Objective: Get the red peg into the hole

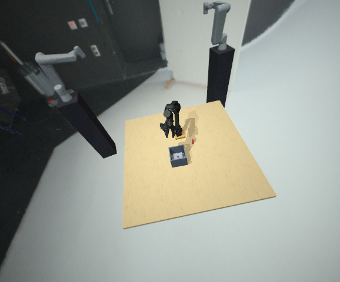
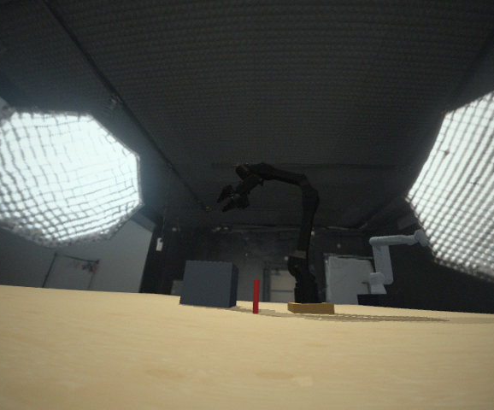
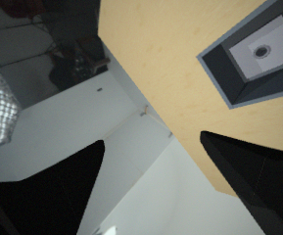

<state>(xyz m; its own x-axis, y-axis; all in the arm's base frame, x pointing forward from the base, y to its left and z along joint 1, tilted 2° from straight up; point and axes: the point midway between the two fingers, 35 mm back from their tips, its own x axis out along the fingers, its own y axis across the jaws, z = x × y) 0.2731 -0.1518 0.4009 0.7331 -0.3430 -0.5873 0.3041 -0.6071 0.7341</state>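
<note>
My gripper tip is 130 mm past the red peg, 260 mm to the right of it and 360 mm above it. The rest, counted from my gripper tip: light plate: 10 mm behind, 40 mm to the left, 350 mm below.
</note>
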